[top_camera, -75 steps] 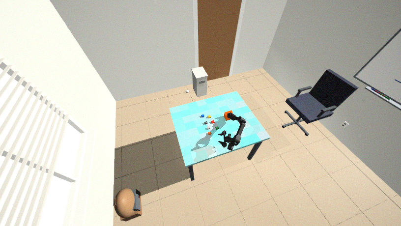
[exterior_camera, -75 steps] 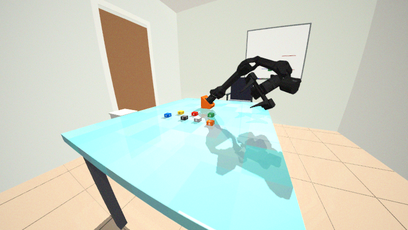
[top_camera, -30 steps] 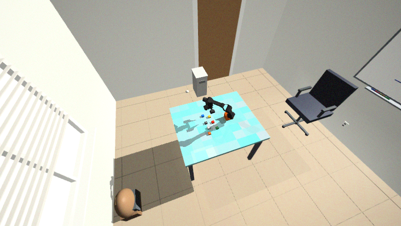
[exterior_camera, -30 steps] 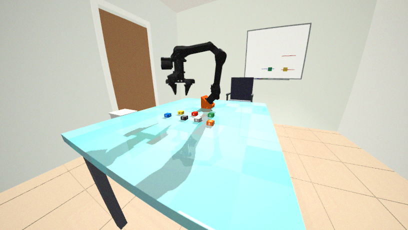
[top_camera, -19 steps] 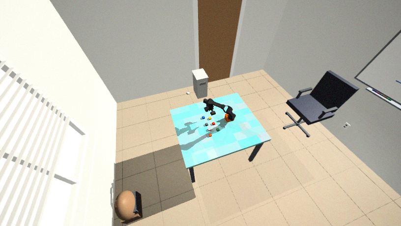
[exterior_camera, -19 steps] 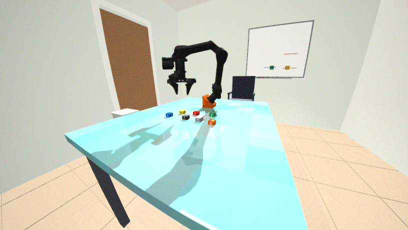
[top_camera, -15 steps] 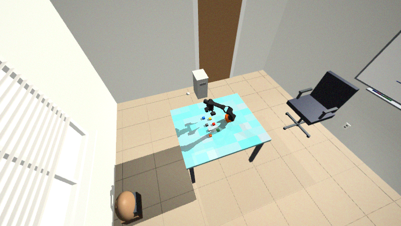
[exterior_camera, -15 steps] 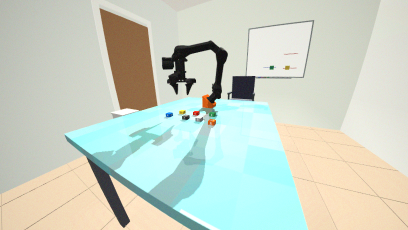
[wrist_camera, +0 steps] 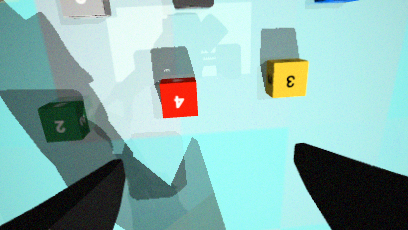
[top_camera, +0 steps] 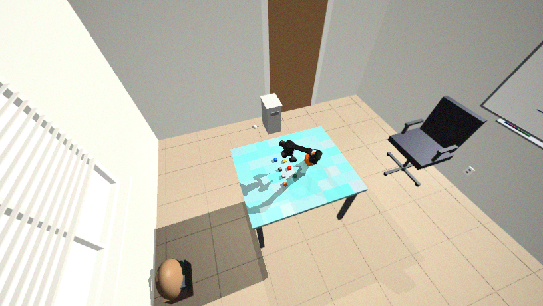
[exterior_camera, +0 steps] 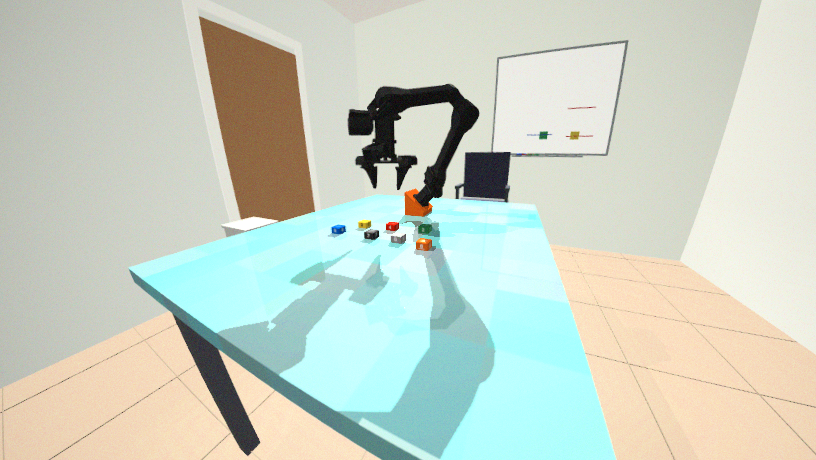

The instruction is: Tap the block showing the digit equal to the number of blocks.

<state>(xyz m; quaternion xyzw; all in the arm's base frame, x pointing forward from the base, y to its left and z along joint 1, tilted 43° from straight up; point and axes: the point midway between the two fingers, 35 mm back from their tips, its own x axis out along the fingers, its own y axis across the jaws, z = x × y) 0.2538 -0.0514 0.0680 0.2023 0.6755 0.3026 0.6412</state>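
My gripper tip is 12 cm above the dark grey block, 9 cm short of it and 1 cm to the right of it. From my gripper tip the other things lie so: red block 12 cm below, 2 cm to the left; then yellow block 12 cm below, 8 cm to the right, 2 cm ahead; then green block 12 cm to the left, 12 cm below, 3 cm behind.
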